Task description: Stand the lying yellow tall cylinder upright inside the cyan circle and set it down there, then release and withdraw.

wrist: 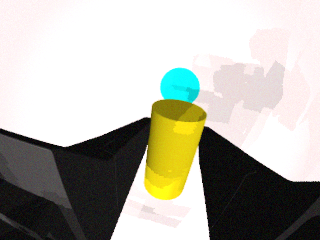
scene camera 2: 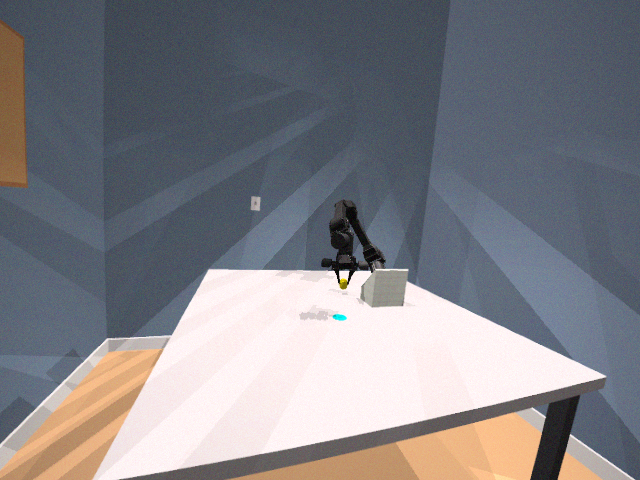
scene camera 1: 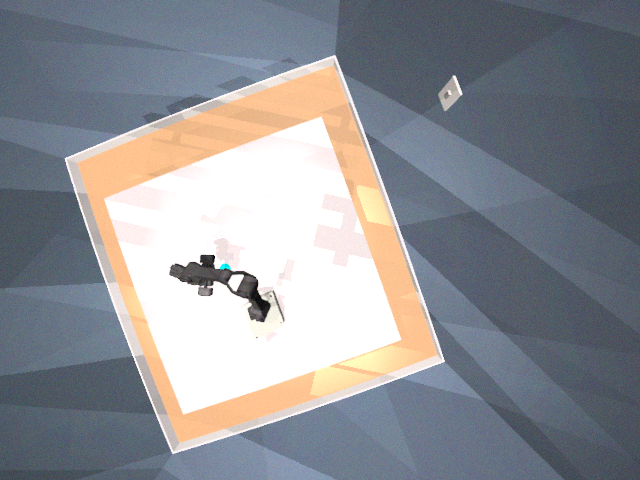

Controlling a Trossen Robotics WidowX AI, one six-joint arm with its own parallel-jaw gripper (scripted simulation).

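Scene:
There's a yellow tall cylinder in my gripper, and I'm holding it.

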